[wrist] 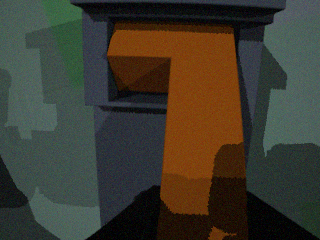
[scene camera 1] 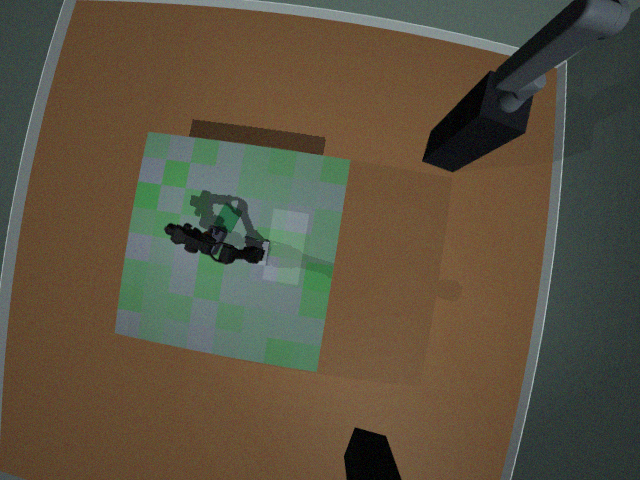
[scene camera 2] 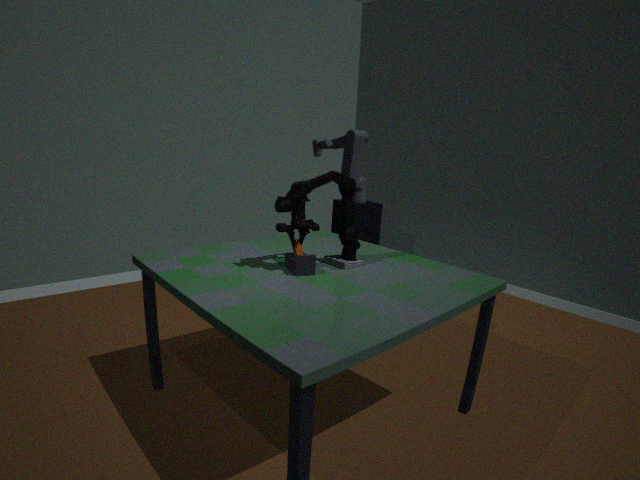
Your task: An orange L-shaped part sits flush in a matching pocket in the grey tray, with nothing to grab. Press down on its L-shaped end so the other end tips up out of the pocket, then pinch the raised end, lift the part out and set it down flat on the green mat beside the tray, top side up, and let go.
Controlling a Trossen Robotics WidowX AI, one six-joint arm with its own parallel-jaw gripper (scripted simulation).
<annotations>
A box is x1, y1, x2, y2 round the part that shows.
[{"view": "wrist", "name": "my gripper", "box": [85, 185, 319, 239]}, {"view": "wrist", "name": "orange L-shaped part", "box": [107, 20, 248, 239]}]
</annotations>
